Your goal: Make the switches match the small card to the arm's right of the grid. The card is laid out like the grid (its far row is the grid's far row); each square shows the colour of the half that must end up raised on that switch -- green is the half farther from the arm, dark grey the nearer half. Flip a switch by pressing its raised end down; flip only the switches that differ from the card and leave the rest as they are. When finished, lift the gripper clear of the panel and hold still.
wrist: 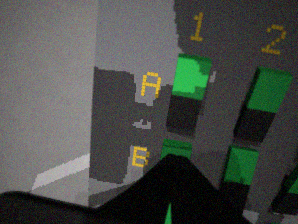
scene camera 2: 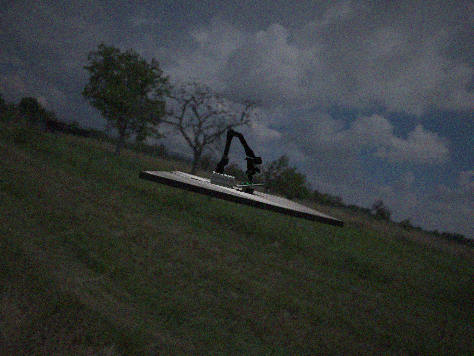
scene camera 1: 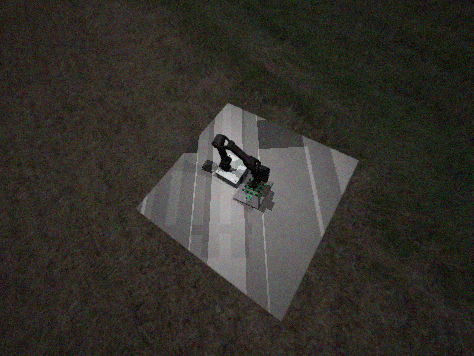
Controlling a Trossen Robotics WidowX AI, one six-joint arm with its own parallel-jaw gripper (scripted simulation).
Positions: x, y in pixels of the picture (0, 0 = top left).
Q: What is my gripper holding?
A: Nothing.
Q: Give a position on a rocker switch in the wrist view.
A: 265, 95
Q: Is my gripper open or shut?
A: Shut.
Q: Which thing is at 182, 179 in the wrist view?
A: My gripper.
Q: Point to a rocker switch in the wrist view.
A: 191, 74
